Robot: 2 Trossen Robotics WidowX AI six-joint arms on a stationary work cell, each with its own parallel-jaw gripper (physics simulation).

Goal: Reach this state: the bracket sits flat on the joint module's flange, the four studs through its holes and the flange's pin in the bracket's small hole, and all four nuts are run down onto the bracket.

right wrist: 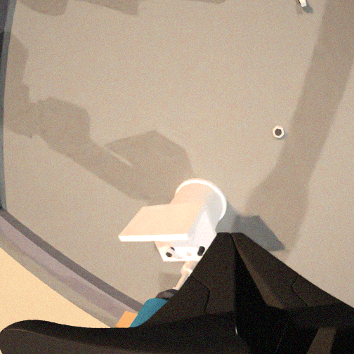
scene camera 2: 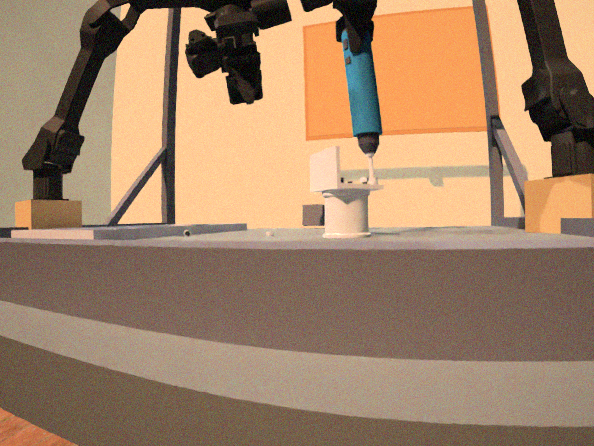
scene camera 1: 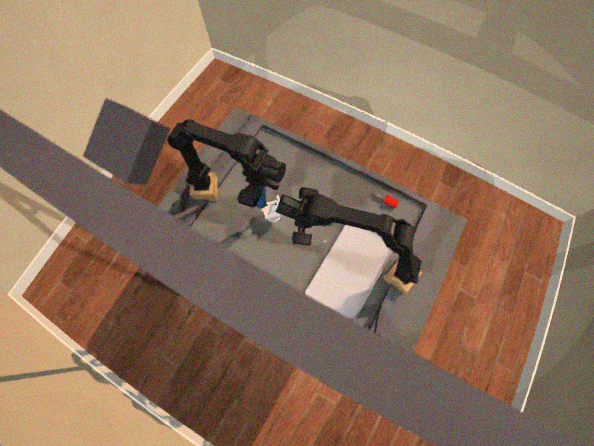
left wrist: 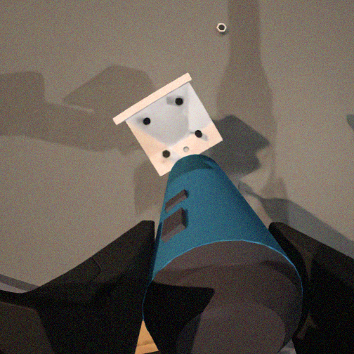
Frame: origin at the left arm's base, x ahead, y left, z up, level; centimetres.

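Seen in the pictures: left gripper, between the fingertips: (scene camera 2: 354, 59) (scene camera 1: 261, 191); right gripper, between the fingertips: (scene camera 2: 250, 103); left arm's base, origin of its link: (scene camera 1: 202, 183); right arm's base, origin of its link: (scene camera 1: 404, 273).
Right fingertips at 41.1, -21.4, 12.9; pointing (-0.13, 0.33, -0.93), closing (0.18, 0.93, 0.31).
Pixels of each thing's middle, then the offset from my right fingertips to it, as dx, dy, dz.
- white bracket, middle of its body: (scene camera 2: 345, 173) (scene camera 1: 271, 207) -11.4, +8.9, -11.9
- upright white joint module, middle of its body: (scene camera 2: 346, 208) -11.4, +8.9, -16.4
- blue nut driver, middle of its body: (scene camera 2: 364, 105) (scene camera 1: 261, 198) -14.7, +8.5, -2.2
- white flat slab, middle of its body: (scene camera 2: 146, 230) (scene camera 1: 348, 273) +18.5, -17.3, -19.3
- red cylinder, middle of its body: (scene camera 1: 386, 199) +37.7, +13.6, -18.4
The white bracket (scene camera 1: 271, 210) (scene camera 2: 326, 170) (left wrist: 175, 127) (right wrist: 160, 220) sits on the upright white joint module (scene camera 2: 347, 215) (right wrist: 219, 200). Four dark stud ends show in its holes in the left wrist view, with no nut visible around them; a small pale spot (left wrist: 186, 149) marks the small hole. My left gripper (scene camera 2: 356, 39) (left wrist: 212, 233) is shut on the blue nut driver (scene camera 2: 364, 95) (left wrist: 205, 200) (right wrist: 148, 312), whose socket (scene camera 2: 372, 181) (right wrist: 187, 269) is at the bracket's edge. My right gripper (scene camera 2: 245, 98) (right wrist: 227, 243) is shut and empty, above and beside the bracket. A loose nut (left wrist: 221, 27) (right wrist: 278, 132) lies on the table.
Another small white part (right wrist: 302, 2) shows at the right wrist view's top edge. A white flat slab (scene camera 1: 350, 270) lies by the right arm's base. A red cylinder (scene camera 1: 391, 201) lies near the tabletop's raised rim. A grey beam (scene camera 1: 250, 300) crosses scene camera 1's view.
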